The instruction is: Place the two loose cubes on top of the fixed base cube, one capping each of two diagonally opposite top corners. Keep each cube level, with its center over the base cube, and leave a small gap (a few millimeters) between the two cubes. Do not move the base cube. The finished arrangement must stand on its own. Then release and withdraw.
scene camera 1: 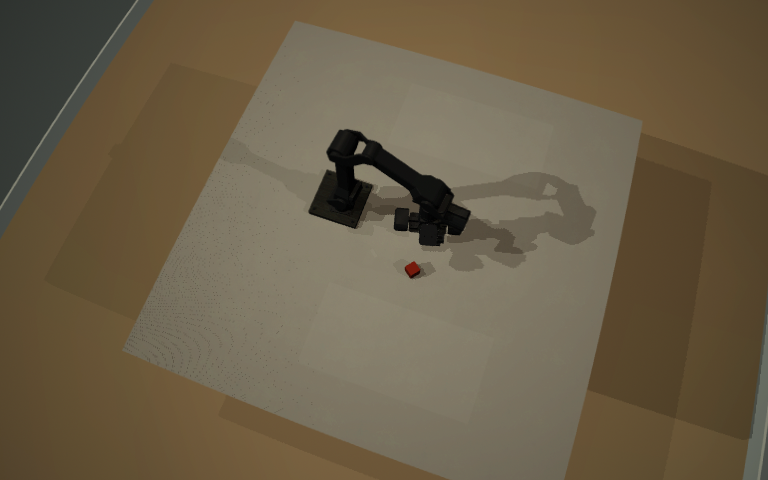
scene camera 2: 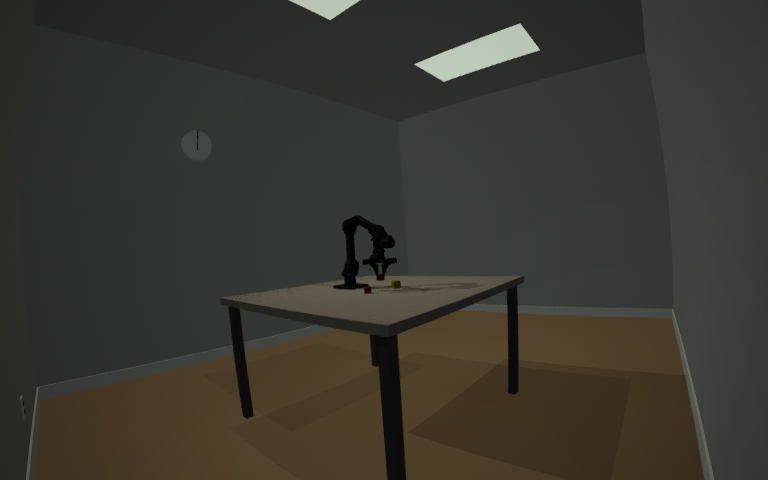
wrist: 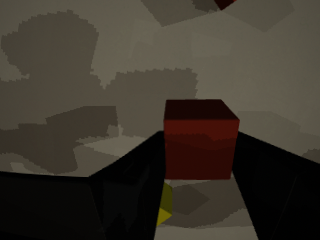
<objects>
my gripper: holds a red cube [wrist: 200, 136]
</objects>
